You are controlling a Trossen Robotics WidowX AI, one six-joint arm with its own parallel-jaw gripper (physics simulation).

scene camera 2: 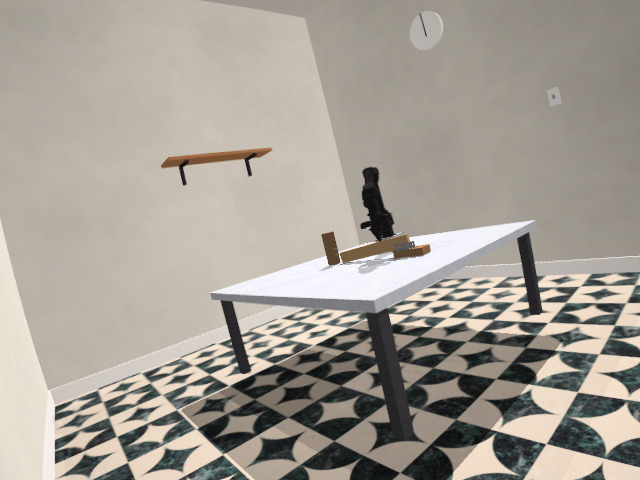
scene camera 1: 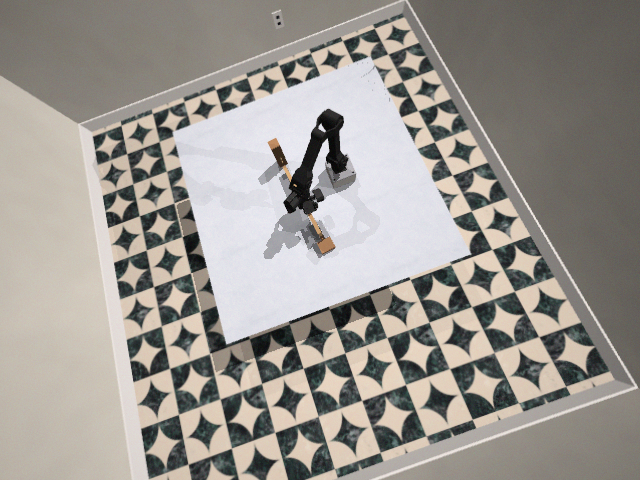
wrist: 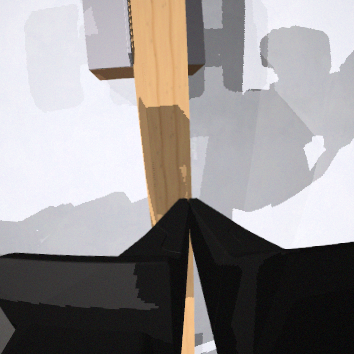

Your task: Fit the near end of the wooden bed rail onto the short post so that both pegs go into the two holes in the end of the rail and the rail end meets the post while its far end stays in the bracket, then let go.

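Frame: origin at the arm's base, x ahead, y left, z up, level; millimetres.
Seen in the pictures: gripper, fingertip midpoint: (scene camera 2: 380, 241) (wrist: 187, 206); arm's base, link origin: (scene camera 2: 388, 236) (scene camera 1: 338, 166).
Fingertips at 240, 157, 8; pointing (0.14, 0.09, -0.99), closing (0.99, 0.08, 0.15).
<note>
Pixels of each thing's top centre, then the offset from my fingertips to it, as dx, dy, dz. "pt": a spot on its surface instead. Level surfaces: height alone.
- short post, surface spot: (scene camera 2: 330, 249) pt +61, -323, +0
- bracket's brown wooden block, surface spot: (scene camera 2: 417, 251) pt -1, +215, -68
- white table, surface height: dz -88
The short post (scene camera 1: 277, 152) (scene camera 2: 330, 249) stands upright on the table, with small pale marks on its rail side. The wooden rail (scene camera 1: 315, 225) (scene camera 2: 373, 249) (wrist: 162, 85) runs from beside the post to the bracket (scene camera 2: 404, 245) (wrist: 107, 32). In scene camera 2 a narrow gap shows between the rail's near end and the post; the pegs and holes are too small to make out. The far end lies between the bracket's grey sides. My gripper (scene camera 2: 383, 239) (wrist: 187, 206) is shut and empty, above the middle of the rail. In scene camera 1 the arm hides part of the rail.
The bracket's brown wooden block (scene camera 1: 326, 245) (scene camera 2: 417, 251) rests on the white table (scene camera 1: 268, 304) (scene camera 2: 289, 284). The arm's grey base (scene camera 1: 341, 178) stands on the table to one side of the rail. A wall shelf (scene camera 2: 217, 156) hangs away from the table.
</note>
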